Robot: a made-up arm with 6 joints.
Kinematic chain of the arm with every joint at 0, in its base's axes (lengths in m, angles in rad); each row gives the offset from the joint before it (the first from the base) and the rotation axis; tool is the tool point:
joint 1: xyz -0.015 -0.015 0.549 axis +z
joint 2: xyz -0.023 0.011 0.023 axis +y
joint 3: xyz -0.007 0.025 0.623 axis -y
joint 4: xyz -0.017 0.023 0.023 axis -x
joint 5: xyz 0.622 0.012 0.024 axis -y
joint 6: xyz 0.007 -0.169 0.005 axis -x
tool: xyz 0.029 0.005 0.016
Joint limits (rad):
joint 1: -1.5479..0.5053
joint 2: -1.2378..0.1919
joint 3: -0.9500..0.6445
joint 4: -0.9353..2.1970
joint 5: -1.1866..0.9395
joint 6: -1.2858..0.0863
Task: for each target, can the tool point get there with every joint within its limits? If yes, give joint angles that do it. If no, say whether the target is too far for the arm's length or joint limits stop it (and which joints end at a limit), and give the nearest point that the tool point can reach.
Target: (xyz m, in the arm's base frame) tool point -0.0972 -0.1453 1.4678
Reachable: yes | joints -1.3418 -0.6370 -0.0104 -0.1762 -0.2915 -0.8357
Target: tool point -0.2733 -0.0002 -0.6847
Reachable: no: joint limits stop it (at a limit: joint 1, joint 2, joint 3, joint 4, joint 6) | nearest point -0.0622 -0.2751 0.5565 | short by 1.289 m
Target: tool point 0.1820 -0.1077 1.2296
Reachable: yes | joints -0.0024 -0.6866 -0.3649 -0.3946 -0.7939 -0.3700
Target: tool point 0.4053 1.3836 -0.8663
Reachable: no: too far | nearest point 0.3102 0.3802 0.6553 | short by 1.825 m
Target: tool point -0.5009 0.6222 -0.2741
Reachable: no: joint limits stop it (at a limit: joint 1, joint 2, joint 3, joint 4, joint 5) | nearest point 0.2257 0.0766 0.5596 | short by 1.233 m
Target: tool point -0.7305 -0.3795 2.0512
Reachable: no: too far | nearest point -0.5590 -0.2633 1.6597 | short by 0.443 m
